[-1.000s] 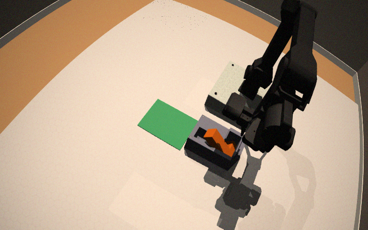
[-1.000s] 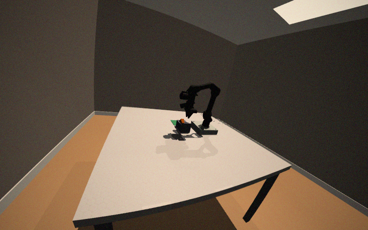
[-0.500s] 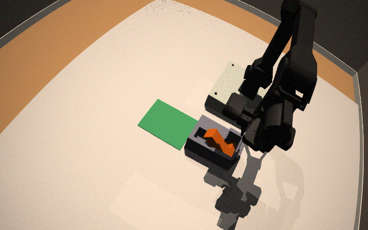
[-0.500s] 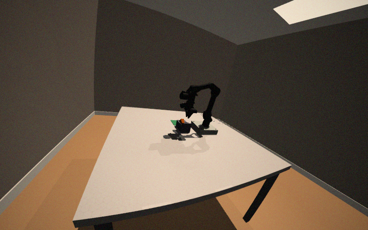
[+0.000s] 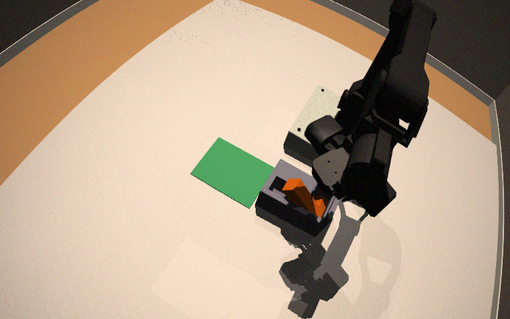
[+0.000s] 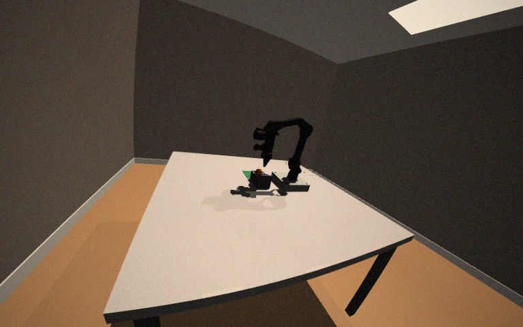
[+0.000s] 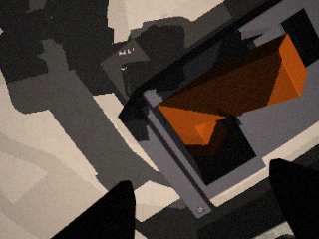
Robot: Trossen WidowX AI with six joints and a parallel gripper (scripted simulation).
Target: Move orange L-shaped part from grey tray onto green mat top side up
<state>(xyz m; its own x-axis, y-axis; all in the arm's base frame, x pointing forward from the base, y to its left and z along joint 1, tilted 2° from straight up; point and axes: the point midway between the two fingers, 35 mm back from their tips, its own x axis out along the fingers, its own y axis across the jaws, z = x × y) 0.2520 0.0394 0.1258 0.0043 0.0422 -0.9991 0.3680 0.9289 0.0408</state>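
Right now my gripper tip is 10 mm past the orange L-shaped part, 20 mm to the left of it and 100 mm above it. The rest, counted from my gripper tip: green mat 200 mm to the right, 160 mm below.
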